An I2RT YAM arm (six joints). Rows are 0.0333 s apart.
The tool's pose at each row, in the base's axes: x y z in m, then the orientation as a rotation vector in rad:
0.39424, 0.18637, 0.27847, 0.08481, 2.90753, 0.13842
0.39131, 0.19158, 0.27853, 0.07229, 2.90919, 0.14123
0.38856, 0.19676, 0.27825, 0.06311, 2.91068, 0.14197
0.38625, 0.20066, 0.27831, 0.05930, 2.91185, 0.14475
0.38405, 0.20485, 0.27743, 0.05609, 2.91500, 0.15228
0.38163, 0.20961, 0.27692, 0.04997, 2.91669, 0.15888
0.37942, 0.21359, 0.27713, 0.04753, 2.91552, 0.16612
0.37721, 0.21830, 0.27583, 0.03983, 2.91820, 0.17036
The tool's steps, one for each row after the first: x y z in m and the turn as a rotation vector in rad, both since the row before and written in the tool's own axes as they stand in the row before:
0.00319, 0.00505, -0.00028, -0.00279, 0.00193, -0.00822
0.00305, 0.00502, 0.00011, -0.00113, 0.00164, -0.00612
0.00244, 0.00381, -0.00023, -0.00211, 0.00139, -0.00232
0.00255, 0.00401, 0.00075, -0.00516, 0.00365, -0.00148
0.00271, 0.00461, 0.00043, -0.00482, 0.00221, -0.00356
0.00229, 0.00393, -0.00028, -0.00513, -0.00066, -0.00113
0.00265, 0.00448, 0.00128, -0.00329, 0.00313, -0.00476

